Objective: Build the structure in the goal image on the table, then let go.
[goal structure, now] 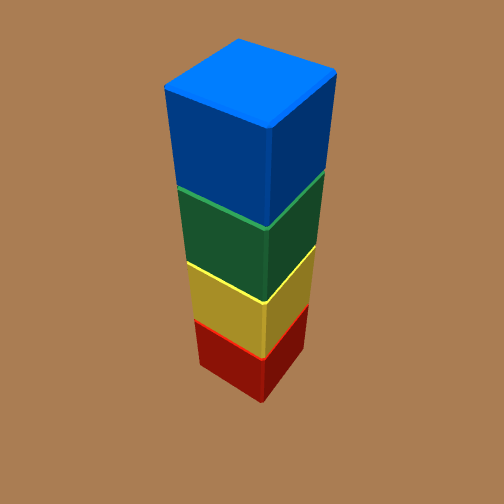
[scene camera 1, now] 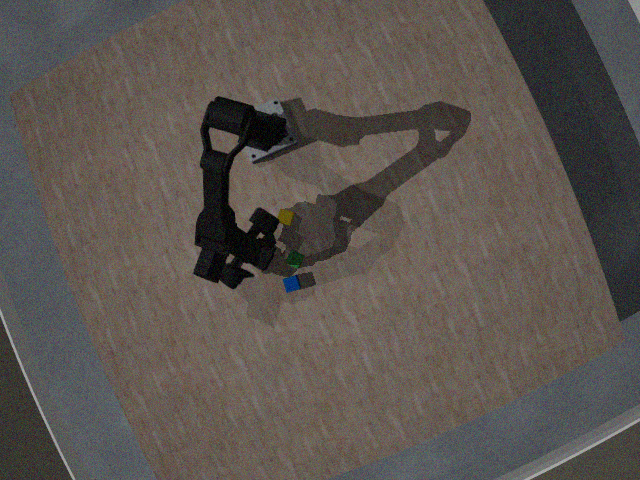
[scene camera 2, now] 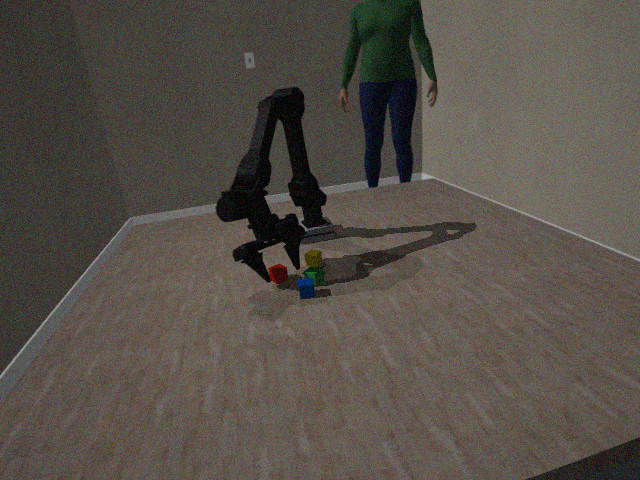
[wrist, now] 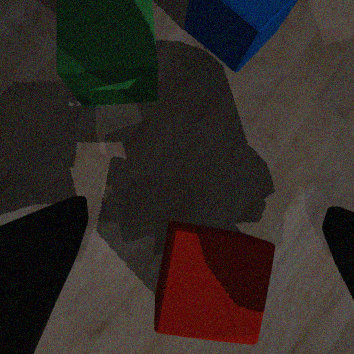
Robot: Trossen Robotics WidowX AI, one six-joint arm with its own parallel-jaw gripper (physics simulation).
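A red cube (scene camera 2: 278, 273) (wrist: 215, 285) lies on the table, between the spread fingers in the wrist view; the arm hides it in scene camera 1. My gripper (scene camera 1: 258, 270) (scene camera 2: 283, 274) (wrist: 208, 213) is open and low around the red cube, with space between each finger and the cube. A green cube (scene camera 1: 295, 258) (scene camera 2: 314, 276) (wrist: 107, 50) and a blue cube (scene camera 1: 291, 283) (scene camera 2: 306, 288) (wrist: 240, 30) lie close together but apart, beside the gripper. A yellow cube (scene camera 1: 286, 216) (scene camera 2: 313, 257) lies nearer the arm's base; it does not show in the wrist view.
The arm's base plate (scene camera 1: 257, 155) stands beyond the yellow cube. The arm's dark shadow falls across the table (scene camera 1: 413, 310) (scene camera 2: 361, 387) and over the green cube. A person (scene camera 2: 387, 46) in a green top stands at the back, by the walls.
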